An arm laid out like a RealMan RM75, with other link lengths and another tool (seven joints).
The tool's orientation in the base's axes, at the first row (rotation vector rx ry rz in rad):
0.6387 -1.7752 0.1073
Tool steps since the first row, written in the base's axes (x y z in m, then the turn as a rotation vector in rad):
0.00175 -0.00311 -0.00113 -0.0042 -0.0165 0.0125
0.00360 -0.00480 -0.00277 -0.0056 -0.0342 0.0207
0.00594 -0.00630 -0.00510 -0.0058 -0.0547 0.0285
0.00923 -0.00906 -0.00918 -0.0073 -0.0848 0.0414
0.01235 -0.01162 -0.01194 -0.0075 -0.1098 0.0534
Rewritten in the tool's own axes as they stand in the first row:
-0.00019 -0.00374 0.00005 0.0181 -0.0088 0.0062
-0.00139 -0.00645 -0.00039 0.0323 -0.0211 0.0118
-0.00336 -0.00941 -0.00111 0.0470 -0.0364 0.0176
-0.00664 -0.01431 -0.00162 0.0700 -0.0579 0.0267
-0.00875 -0.01864 -0.00247 0.0901 -0.0759 0.0329

